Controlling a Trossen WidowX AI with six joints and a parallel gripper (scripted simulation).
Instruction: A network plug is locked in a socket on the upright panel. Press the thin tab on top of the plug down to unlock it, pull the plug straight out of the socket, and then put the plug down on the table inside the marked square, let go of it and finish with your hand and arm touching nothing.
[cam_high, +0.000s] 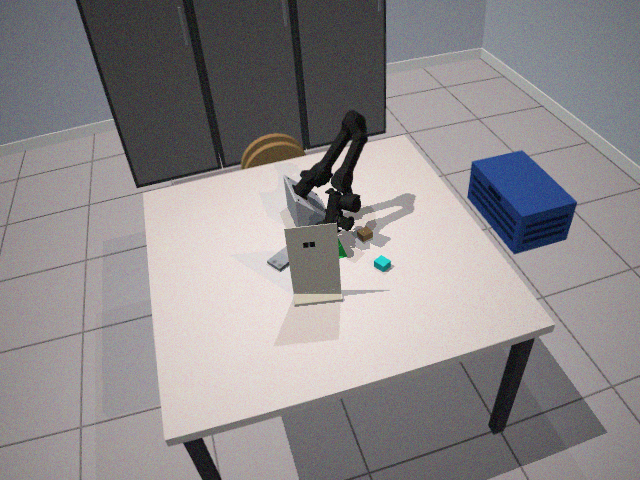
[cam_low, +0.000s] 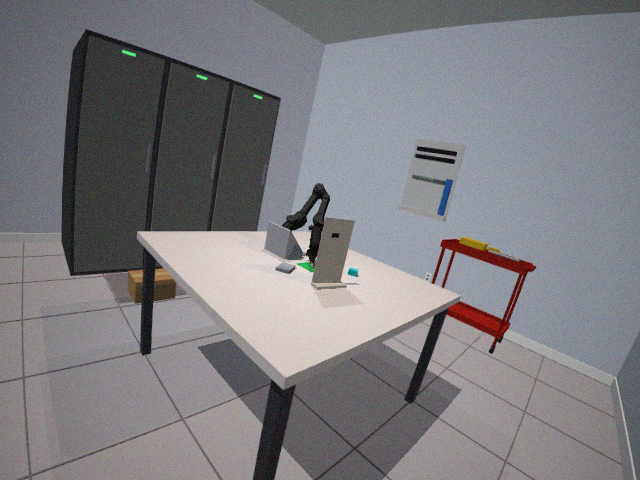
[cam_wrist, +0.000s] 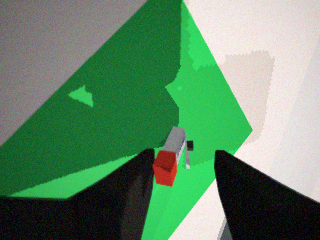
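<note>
Right now the grey network plug is right at my gripper tip. Also, from my gripper tip: green marked square (2 cm below); then brown cube (3 cm behind, 16 cm to the left, 1 cm below); then flat grey block (1 cm behind, 17 cm to the right, 1 cm below).
</note>
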